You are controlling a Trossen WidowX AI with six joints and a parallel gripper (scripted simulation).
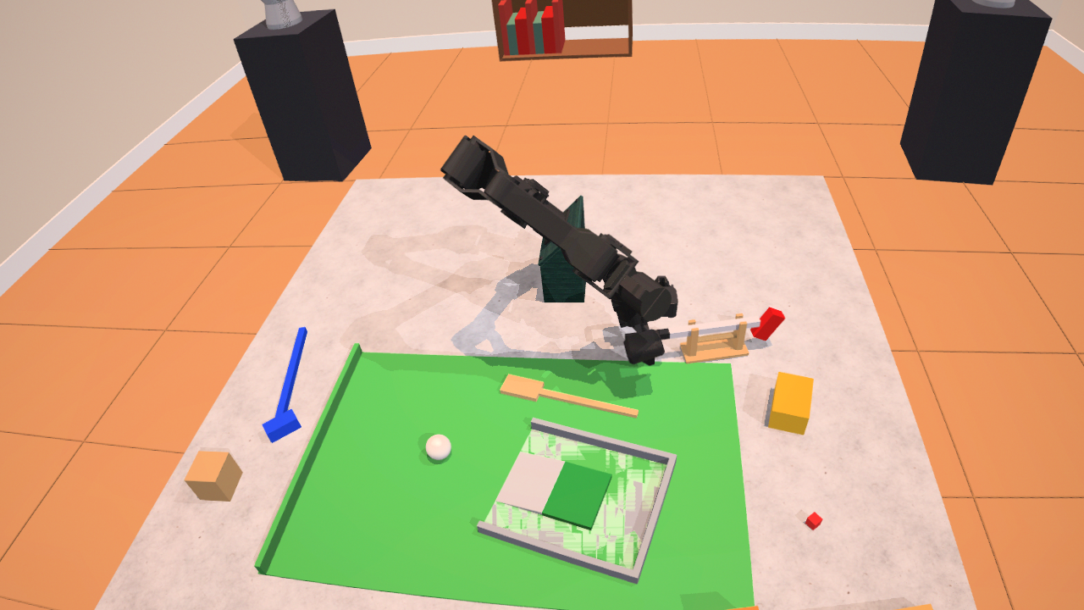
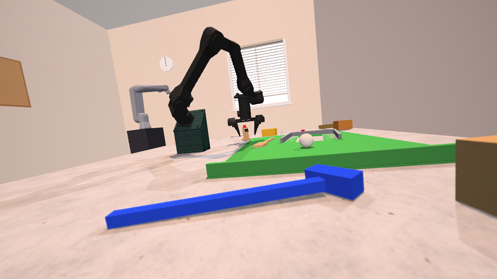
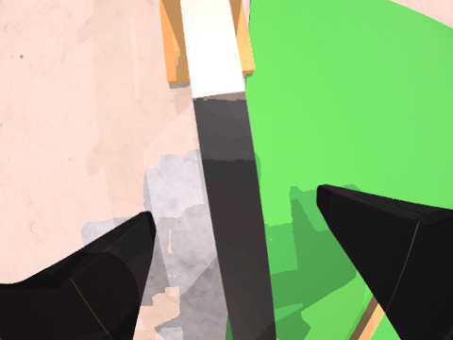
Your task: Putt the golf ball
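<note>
My gripper tip is 40 mm past the red putter, 110 mm to the right of it and 30 mm below it. Also, from my gripper tip: green mat (260 mm ahead, 190 mm to the right, 30 mm below); wooden stand (40 mm behind, 120 mm to the left); yellow block (90 mm ahead, 260 mm to the left, 10 mm below).
</note>
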